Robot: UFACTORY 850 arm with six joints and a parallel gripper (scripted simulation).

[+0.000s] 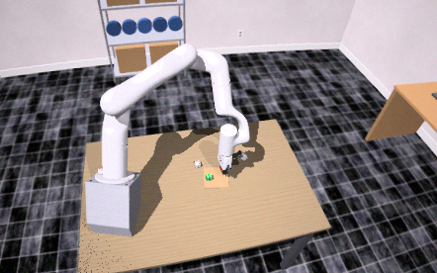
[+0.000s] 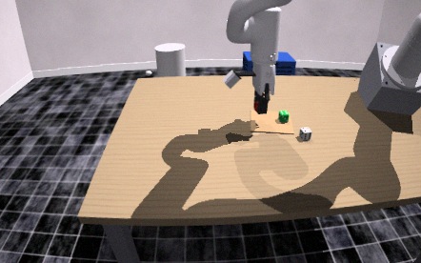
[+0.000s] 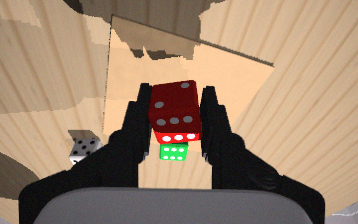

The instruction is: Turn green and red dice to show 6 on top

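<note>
Right now the tan mat is 40 mm behind my hand and 60 mm below it. Also, from my hand: red die 10 mm below; green die 90 mm behind, 50 mm below; white die 120 mm behind, 110 mm to the left, 50 mm below.
</note>
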